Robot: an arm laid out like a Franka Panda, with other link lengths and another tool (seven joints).
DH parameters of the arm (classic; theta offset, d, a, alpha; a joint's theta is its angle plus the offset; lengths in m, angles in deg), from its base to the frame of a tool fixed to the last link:
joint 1: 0 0.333 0 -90
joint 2: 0 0 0 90
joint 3: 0 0.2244 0.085 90
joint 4: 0 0 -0.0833 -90
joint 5: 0 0.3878 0 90
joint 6: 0 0 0.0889 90
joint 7: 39 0.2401 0.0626 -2.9
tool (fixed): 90 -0.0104 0 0
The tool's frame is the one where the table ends.
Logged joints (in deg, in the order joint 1, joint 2, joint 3, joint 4, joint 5, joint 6, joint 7), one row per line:
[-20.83, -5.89, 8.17, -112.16, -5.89, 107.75, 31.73]
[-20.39, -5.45, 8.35, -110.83, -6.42, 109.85, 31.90]
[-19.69, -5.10, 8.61, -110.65, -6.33, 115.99, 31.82]
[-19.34, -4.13, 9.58, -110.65, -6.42, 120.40, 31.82]
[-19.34, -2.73, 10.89, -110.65, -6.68, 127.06, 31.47]
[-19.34, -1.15, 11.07, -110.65, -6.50, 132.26, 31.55]
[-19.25, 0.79, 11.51, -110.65, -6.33, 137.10, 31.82]
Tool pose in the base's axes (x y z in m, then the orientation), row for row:
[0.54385, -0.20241, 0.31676, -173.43, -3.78, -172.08]
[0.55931, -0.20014, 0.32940, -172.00, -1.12, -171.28]
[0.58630, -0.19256, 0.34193, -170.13, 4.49, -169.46]
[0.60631, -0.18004, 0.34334, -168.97, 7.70, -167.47]
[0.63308, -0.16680, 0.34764, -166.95, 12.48, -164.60]
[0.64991, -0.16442, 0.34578, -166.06, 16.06, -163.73]
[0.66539, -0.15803, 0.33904, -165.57, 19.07, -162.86]
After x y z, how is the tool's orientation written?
As angles about the fixed x, y, z axes (roll, pitch, yaw), in degrees.
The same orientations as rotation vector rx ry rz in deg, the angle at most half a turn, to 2 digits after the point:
[12.51, -175.93, 10.50]
[13.73, -178.52, 12.62]
[-15.40, 173.37, -14.34]
[-17.51, 169.61, -15.11]
[-20.08, 163.94, -16.30]
[-20.08, 160.18, -16.31]
[-20.26, 157.05, -15.86]

